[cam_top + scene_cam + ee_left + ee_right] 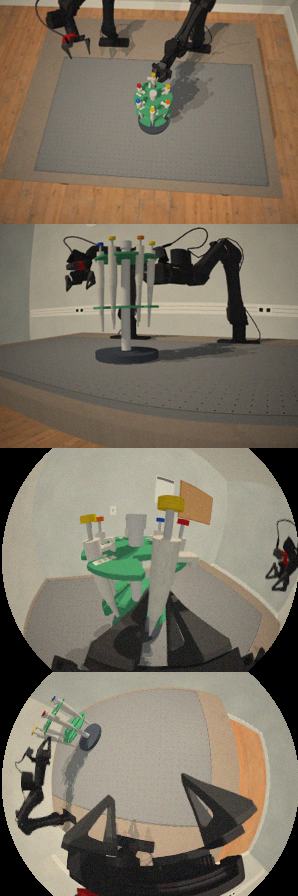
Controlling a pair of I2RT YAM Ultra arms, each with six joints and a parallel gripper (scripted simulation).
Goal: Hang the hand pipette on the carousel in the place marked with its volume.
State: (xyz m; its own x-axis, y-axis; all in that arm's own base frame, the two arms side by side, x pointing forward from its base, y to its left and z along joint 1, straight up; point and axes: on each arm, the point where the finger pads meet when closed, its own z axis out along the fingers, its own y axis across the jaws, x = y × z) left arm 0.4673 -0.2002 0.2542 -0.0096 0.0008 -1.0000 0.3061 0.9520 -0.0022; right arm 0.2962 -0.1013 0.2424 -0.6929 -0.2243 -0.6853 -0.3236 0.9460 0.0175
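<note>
Now: left hand 1 cm to the left of the pipette and 2 cm above it.
</note>
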